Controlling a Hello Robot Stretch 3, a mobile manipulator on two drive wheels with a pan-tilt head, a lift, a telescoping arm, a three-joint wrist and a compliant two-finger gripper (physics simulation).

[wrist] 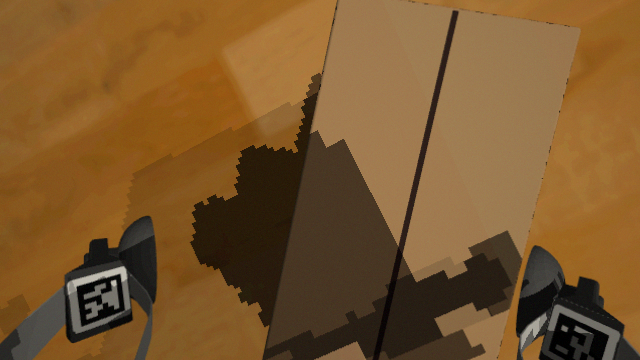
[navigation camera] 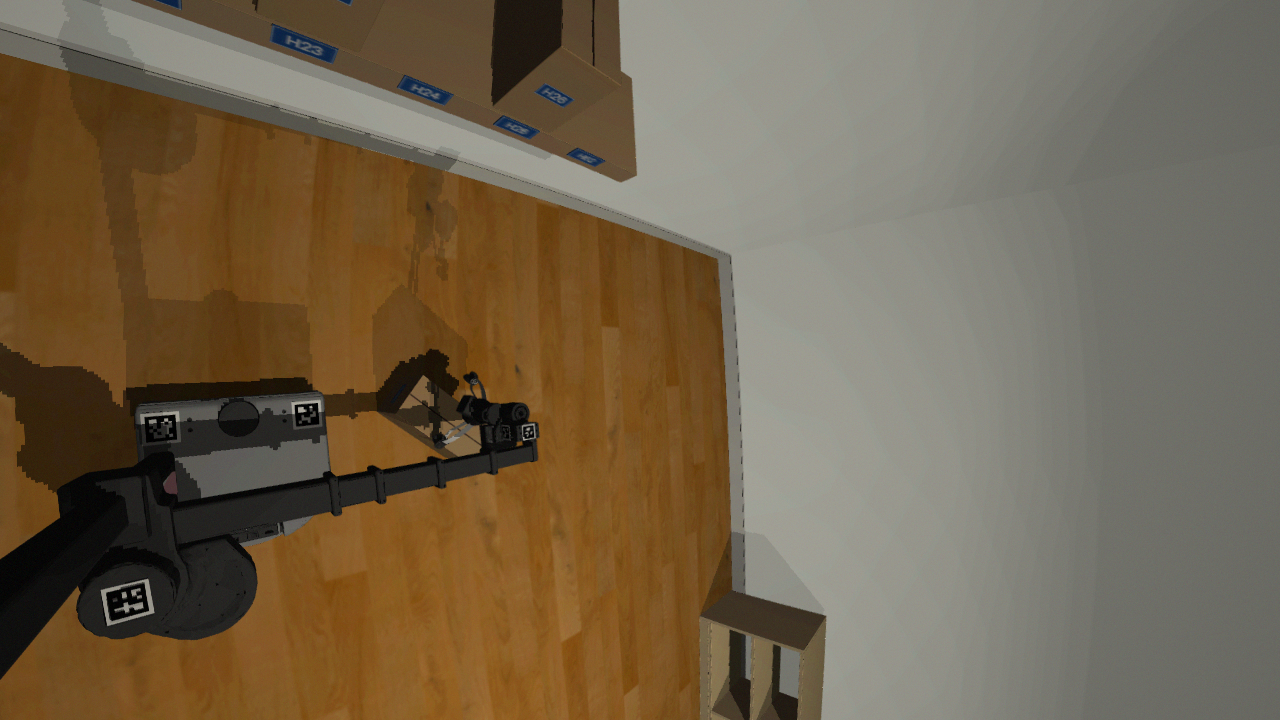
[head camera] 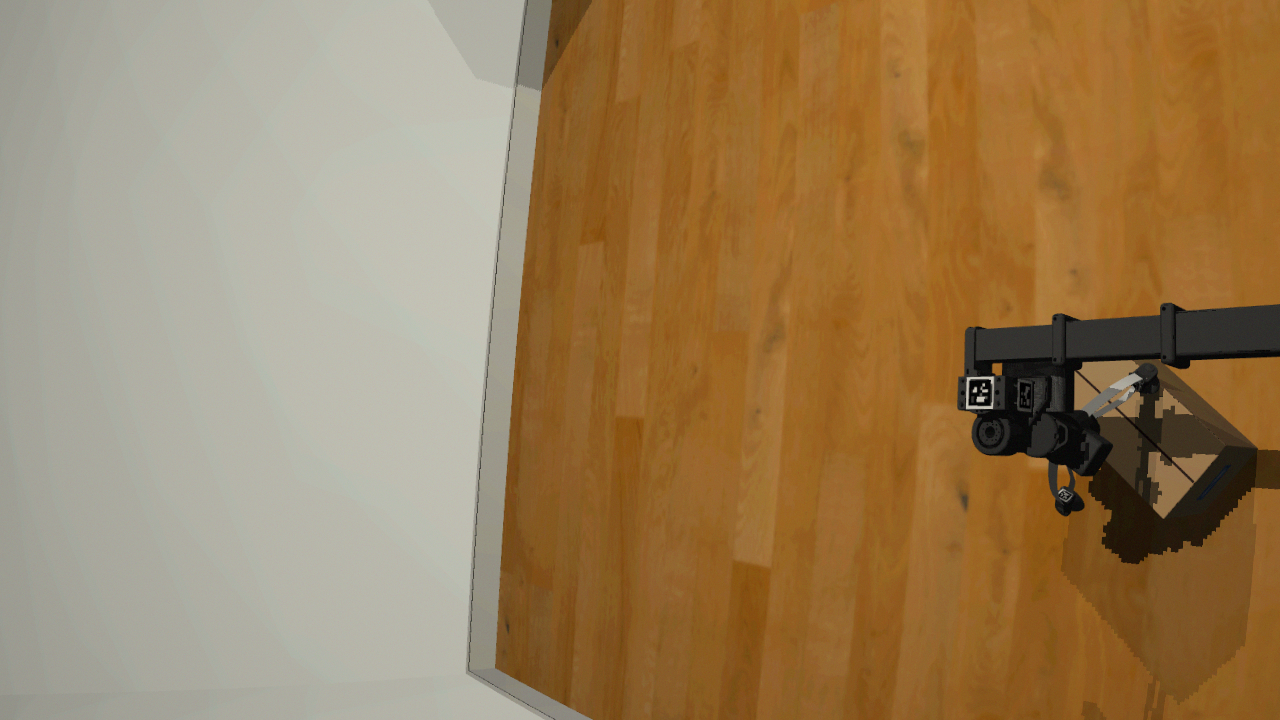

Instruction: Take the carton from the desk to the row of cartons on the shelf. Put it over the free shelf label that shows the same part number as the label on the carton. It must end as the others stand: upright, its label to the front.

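Places are measured from the robot's base along level axes (x right, y back, z down), in millimetres.
Pixels of known places: gripper, fingertip midpoint: (navigation camera: 453,408) (head camera: 1111,441); robot's base at its link origin: (navigation camera: 239,416).
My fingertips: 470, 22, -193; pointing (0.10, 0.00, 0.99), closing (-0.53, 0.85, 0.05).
Ahead of a thing's pixels: the offset from my fingertips to its top centre, as dx, dy, dz. "spot": to the spot under its first point. Level surfaces: height alone.
The brown carton {-12, +32, +12} (head camera: 1165,490) (navigation camera: 414,395) (wrist: 480,125) is on the wood floor beside the robot's base, turned at an angle, a dark seam along its top face. In the head camera a blue label shows edge-on at one end, unreadable. My gripper (head camera: 1106,437) (navigation camera: 456,409) (wrist: 333,261) is open over the carton's end nearest the arm tip. In the wrist view the left fingertip stands well clear of the carton, the right one close to its right edge. The shelf {dz -493} (navigation camera: 622,134) shows labels H23 {spot: -414, -517, -483} (navigation camera: 304,42) and H24 {-248, -514, -493} (navigation camera: 425,89). No carton front shows directly over H24.
A shelf carton {-77, -640, -673} (navigation camera: 553,94) labelled H26 stands near the shelf's right end; the two rightmost shelf labels are hard to read. My base (navigation camera: 250,465) is left of the carton. A small open-fronted rack (navigation camera: 765,617) stands by the wall at lower right. The desk does not show.
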